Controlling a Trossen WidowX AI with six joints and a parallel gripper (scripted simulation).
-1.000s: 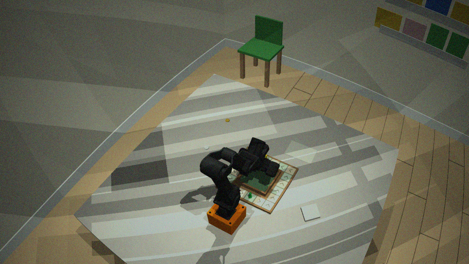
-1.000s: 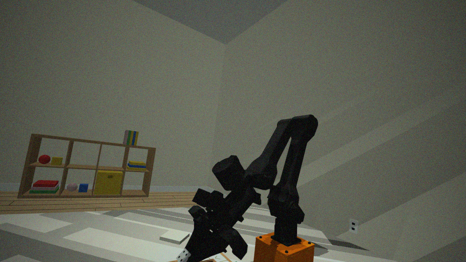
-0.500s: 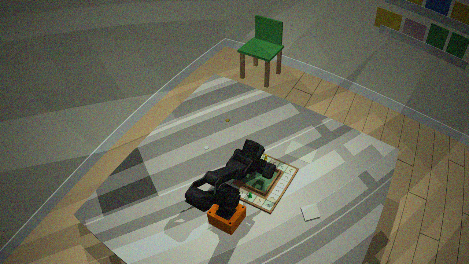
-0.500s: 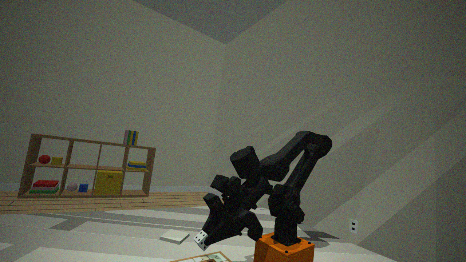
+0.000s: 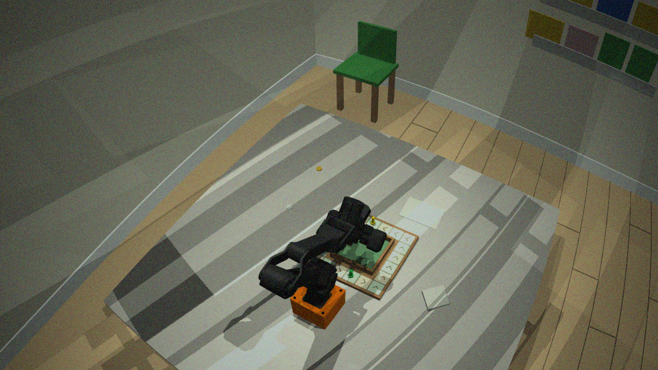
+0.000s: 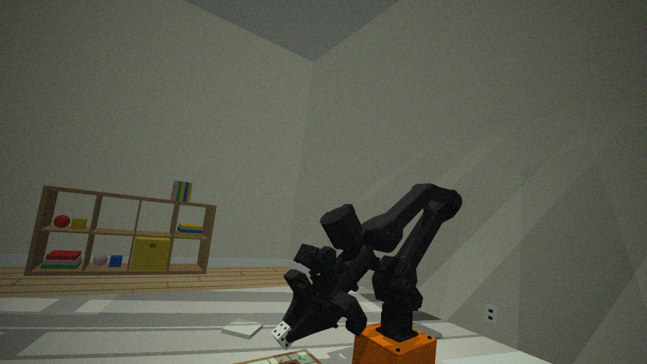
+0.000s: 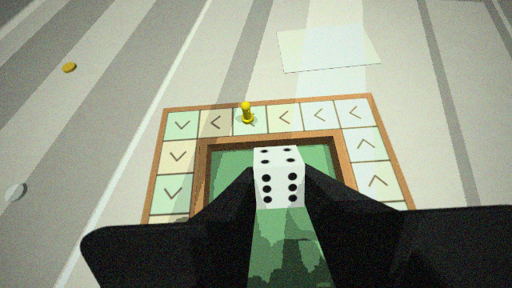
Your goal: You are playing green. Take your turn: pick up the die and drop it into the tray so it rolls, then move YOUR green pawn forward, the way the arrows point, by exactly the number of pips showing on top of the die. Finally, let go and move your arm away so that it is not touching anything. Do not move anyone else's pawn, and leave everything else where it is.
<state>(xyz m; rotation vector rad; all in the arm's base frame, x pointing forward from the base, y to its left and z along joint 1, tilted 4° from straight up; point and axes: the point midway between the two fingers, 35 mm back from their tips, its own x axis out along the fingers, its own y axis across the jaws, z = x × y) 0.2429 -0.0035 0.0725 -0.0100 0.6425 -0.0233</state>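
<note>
The white die lies right at my gripper tip. Round my gripper tip: green pawn (12 cm behind, 9 cm below, 2 cm to the right); green tray (11 cm below); yellow pawn (11 cm ahead, 9 cm below, 2 cm to the left).
</note>
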